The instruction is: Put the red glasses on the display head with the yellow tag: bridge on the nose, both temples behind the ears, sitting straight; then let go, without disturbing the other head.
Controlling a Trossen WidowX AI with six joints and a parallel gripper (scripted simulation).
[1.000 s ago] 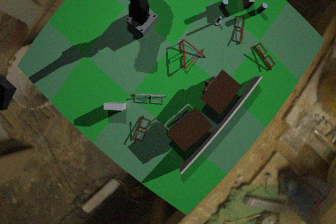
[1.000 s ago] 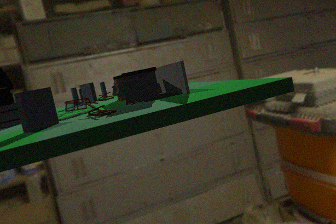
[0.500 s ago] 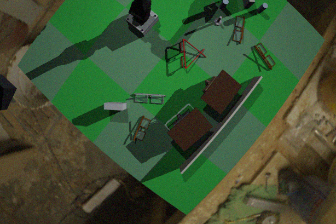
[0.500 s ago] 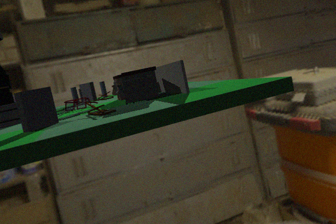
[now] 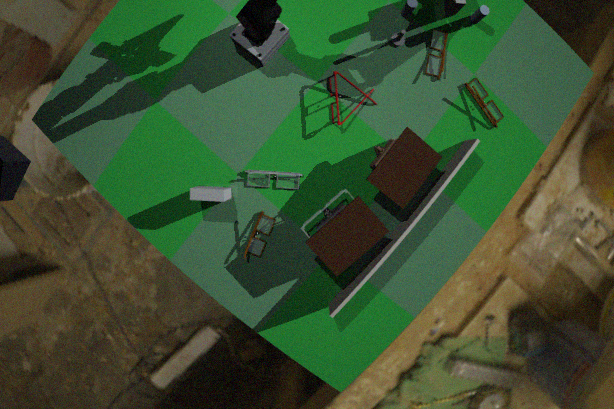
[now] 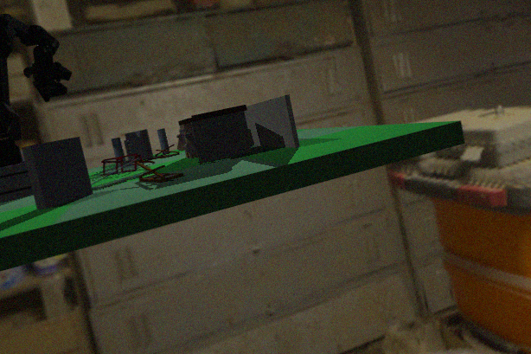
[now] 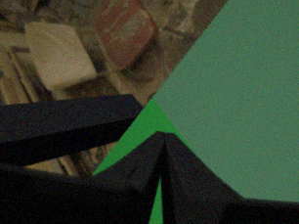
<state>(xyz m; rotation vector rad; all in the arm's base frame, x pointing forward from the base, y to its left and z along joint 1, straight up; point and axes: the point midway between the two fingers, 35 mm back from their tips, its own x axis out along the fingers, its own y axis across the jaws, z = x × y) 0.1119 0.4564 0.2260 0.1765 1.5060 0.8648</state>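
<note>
Right now my gripper tip is 260 mm to the left of the round-headed pin, 260 mm above it and 210 mm short of it. From my gripper tip the other things lie so: white-edged backboard 690 mm to the right, 500 mm ahead, 230 mm below.
</note>
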